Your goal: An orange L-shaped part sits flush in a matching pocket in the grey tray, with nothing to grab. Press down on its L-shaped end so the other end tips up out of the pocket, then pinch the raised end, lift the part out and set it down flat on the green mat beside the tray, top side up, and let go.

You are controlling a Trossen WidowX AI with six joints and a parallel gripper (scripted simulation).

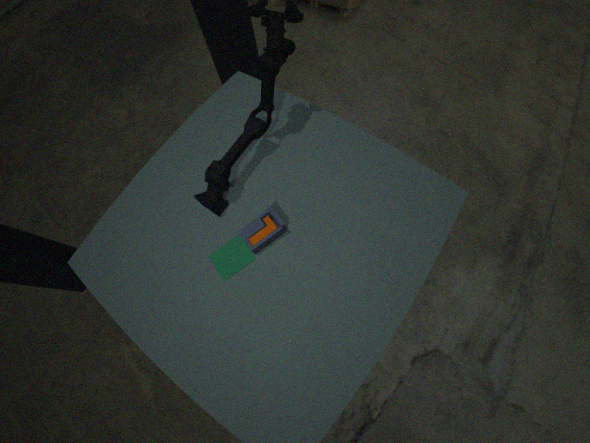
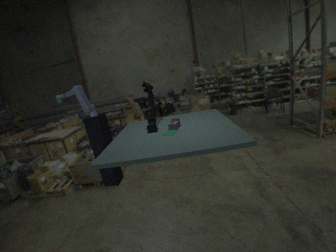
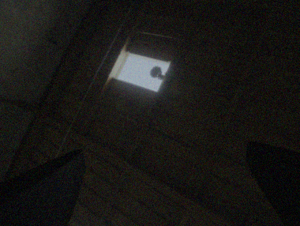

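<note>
My gripper tip is now 560 mm to the left of the orange L-shaped part, 490 mm above it and 380 mm short of it. Round my gripper tip: green mat 720 mm to the right, 550 mm below, 340 mm ahead.
</note>
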